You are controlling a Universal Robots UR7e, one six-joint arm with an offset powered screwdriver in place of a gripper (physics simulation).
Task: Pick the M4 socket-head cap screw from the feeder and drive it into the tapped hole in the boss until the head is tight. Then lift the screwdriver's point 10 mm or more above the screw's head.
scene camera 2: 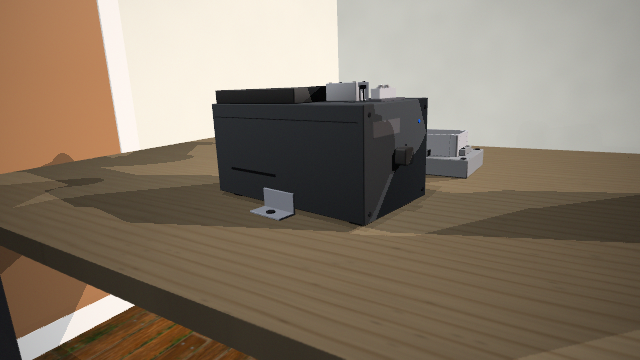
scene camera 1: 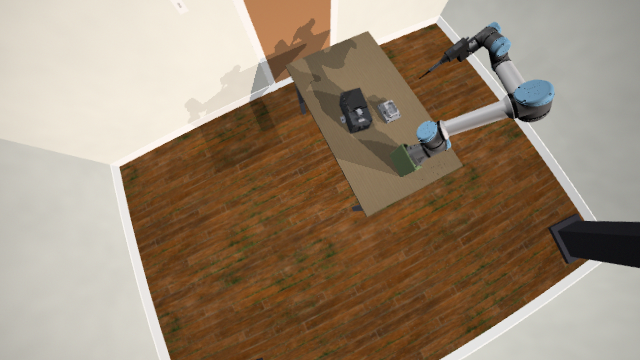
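My screwdriver [scene camera 1: 420, 77] is raised at the end of the arm, pointing down and left. In scene camera 1 its tip shows against the floor past the table's right edge, apart from the feeder and the metal part. Whether a screw is on the tip is too small to tell. The black feeder [scene camera 1: 354, 100] [scene camera 2: 290, 155] stands on the table. A small dark screw [scene camera 2: 363, 88] stands upright at the light grey outlet block on the feeder's top. The grey metal part [scene camera 1: 389, 111] [scene camera 2: 447, 165] sits beside the feeder; its boss and tapped hole cannot be made out.
The wooden table [scene camera 1: 375, 192] [scene camera 2: 450, 280] carries both. The arm's base stands by a green block [scene camera 1: 404, 161] near the table's front end. The arm's elbow [scene camera 1: 534, 95] is out to the right. A small angle bracket [scene camera 2: 279, 201] stands at the feeder's side.
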